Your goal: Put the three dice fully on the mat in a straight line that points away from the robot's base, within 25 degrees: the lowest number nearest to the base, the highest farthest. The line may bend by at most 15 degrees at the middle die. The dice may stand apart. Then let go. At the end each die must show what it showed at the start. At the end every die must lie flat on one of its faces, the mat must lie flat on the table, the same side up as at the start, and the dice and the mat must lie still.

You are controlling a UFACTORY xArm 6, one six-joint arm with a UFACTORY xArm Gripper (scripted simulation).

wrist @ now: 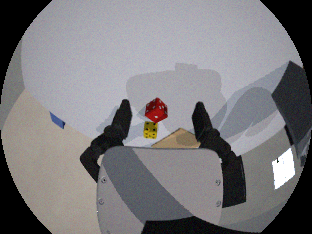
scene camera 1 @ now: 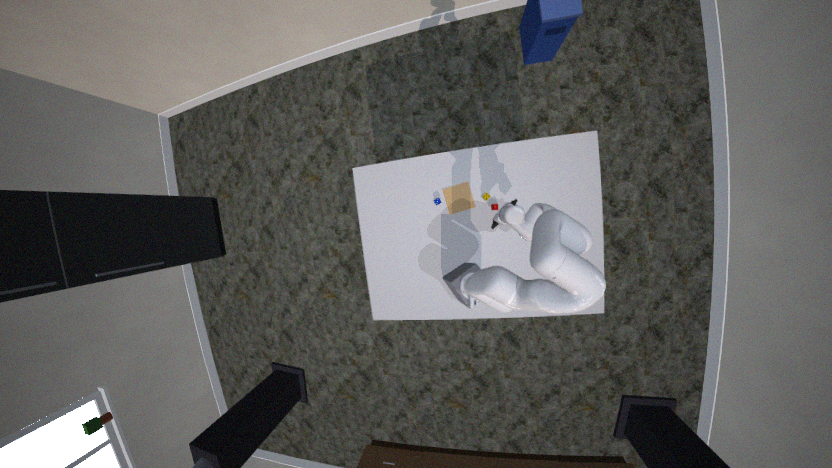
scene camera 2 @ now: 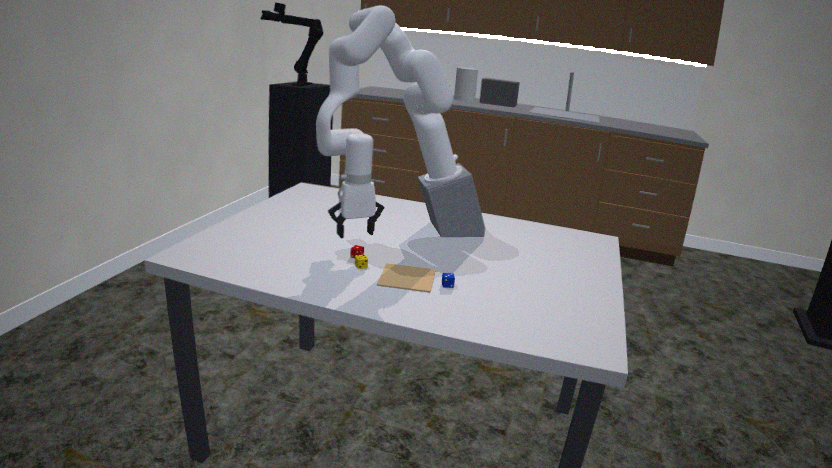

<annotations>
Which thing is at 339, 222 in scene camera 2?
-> My gripper.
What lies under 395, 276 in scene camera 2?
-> A tan mat.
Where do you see a tan mat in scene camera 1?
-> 458, 198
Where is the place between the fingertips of my gripper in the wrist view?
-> At 162, 107
</annotations>
